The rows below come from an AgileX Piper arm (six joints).
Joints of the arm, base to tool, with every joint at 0 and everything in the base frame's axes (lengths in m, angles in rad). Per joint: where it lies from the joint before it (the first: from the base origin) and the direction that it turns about. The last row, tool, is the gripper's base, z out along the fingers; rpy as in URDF.
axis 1: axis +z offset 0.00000 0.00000 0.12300
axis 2: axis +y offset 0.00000 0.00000 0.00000
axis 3: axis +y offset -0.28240 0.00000 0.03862
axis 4: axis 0.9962 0 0.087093 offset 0.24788 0.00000 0.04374
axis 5: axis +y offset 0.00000 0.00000 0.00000
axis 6: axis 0.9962 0 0.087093 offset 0.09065 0.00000 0.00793
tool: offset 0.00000 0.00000 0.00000 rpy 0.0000 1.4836 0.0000
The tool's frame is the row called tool.
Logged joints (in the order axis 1, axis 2, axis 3, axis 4, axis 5, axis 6), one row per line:
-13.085 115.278 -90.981 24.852 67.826 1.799
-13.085 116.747 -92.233 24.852 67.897 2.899
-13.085 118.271 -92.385 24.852 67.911 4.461
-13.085 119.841 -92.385 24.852 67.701 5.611
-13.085 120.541 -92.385 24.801 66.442 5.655
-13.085 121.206 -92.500 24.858 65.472 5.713
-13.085 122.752 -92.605 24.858 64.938 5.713
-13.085 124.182 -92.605 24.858 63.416 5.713
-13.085 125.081 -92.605 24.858 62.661 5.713
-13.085 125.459 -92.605 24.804 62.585 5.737
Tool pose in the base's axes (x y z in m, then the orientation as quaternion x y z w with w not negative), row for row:
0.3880 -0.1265 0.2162 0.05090 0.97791 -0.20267 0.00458
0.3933 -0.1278 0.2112 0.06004 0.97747 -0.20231 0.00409
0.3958 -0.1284 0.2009 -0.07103 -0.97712 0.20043 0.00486
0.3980 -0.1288 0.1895 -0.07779 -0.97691 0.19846 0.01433
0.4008 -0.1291 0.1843 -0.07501 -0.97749 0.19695 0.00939
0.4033 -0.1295 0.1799 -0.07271 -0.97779 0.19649 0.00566
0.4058 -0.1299 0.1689 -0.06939 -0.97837 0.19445 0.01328
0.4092 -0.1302 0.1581 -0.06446 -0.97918 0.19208 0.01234
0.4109 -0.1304 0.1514 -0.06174 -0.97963 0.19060 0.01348
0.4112 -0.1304 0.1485 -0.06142 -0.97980 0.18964 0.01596
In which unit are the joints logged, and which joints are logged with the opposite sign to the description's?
The joints are logged in degrees. Opposite sign: axis 4.
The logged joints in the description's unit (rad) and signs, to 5 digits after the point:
-0.22838 2.01198 -1.58792 -0.43375 1.18379 0.03140
-0.22838 2.03762 -1.60977 -0.43375 1.18503 0.05060
-0.22838 2.06422 -1.61242 -0.43375 1.18527 0.07786
-0.22838 2.09162 -1.61242 -0.43375 1.18161 0.09793
-0.22838 2.10384 -1.61242 -0.43286 1.15963 0.09870
-0.22838 2.11544 -1.61443 -0.43385 1.14270 0.09971
-0.22838 2.14243 -1.61626 -0.43385 1.13338 0.09971
-0.22838 2.16738 -1.61626 -0.43385 1.10682 0.09971
-0.22838 2.18308 -1.61626 -0.43385 1.09364 0.09971
-0.22838 2.18967 -1.61626 -0.43291 1.09231 0.10013

